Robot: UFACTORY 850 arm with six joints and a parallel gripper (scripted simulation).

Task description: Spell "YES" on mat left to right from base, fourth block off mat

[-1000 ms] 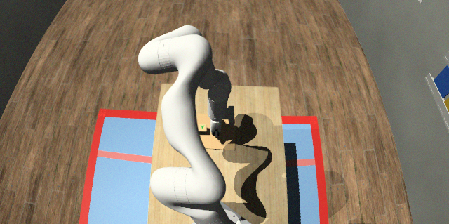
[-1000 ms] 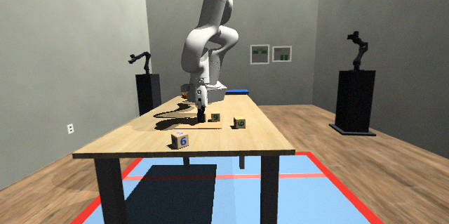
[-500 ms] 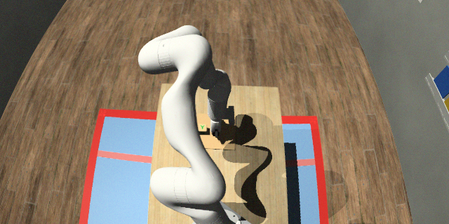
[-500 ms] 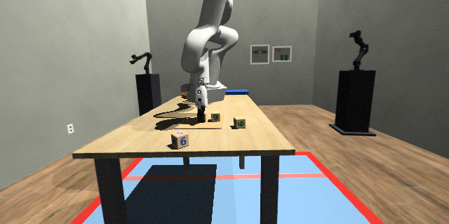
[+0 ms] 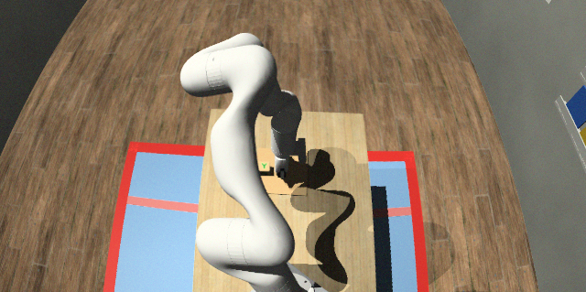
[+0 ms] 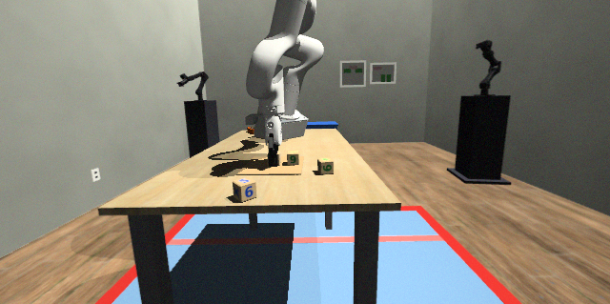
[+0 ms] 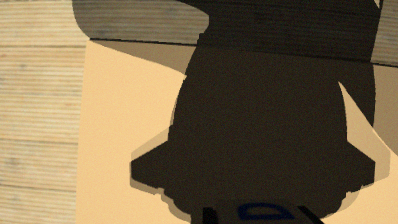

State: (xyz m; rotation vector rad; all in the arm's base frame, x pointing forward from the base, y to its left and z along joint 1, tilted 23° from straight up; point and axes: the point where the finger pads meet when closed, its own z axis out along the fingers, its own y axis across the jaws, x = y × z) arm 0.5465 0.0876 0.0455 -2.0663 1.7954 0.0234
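Now: the tan mat 2 cm below my hand. From my hand the other things lie so: green-lettered block (6 cm ahead, 18 cm to the left).
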